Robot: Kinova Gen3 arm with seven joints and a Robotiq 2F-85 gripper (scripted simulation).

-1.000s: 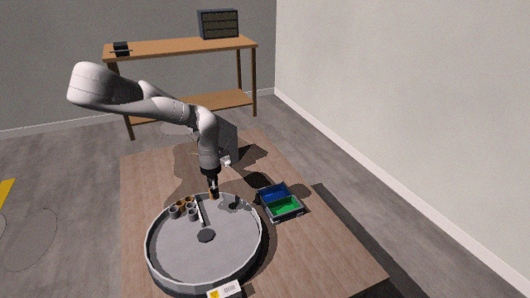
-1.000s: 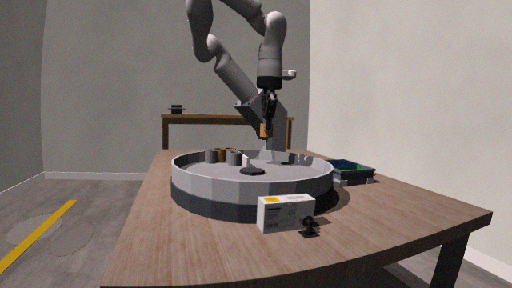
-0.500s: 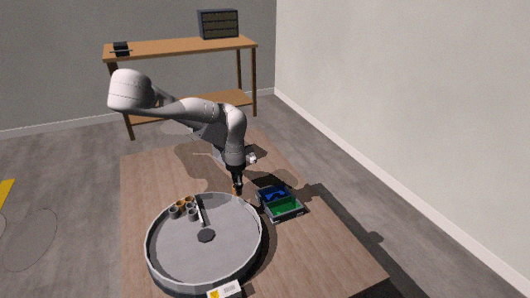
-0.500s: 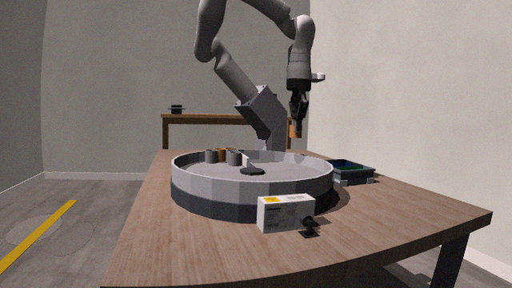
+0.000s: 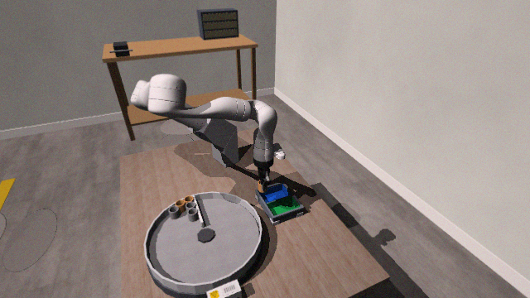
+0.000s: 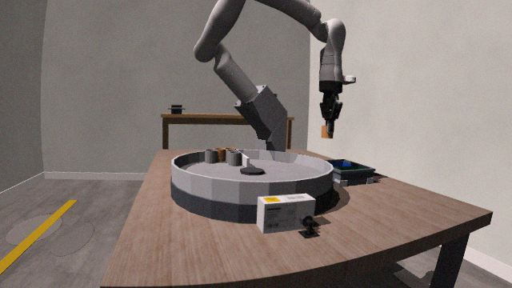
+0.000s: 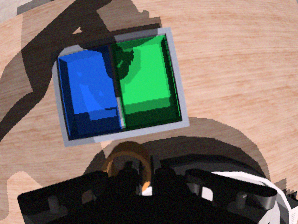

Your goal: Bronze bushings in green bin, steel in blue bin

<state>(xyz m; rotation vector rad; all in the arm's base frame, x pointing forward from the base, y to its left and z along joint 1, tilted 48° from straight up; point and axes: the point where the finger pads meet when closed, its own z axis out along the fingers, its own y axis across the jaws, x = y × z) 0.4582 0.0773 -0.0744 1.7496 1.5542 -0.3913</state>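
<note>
My hand is 2 cm past the tray, 9 cm to the right of it and 15 cm above it. Also, from my hand: turntable 2 cm ahead, 26 cm to the right, 13 cm below.
</note>
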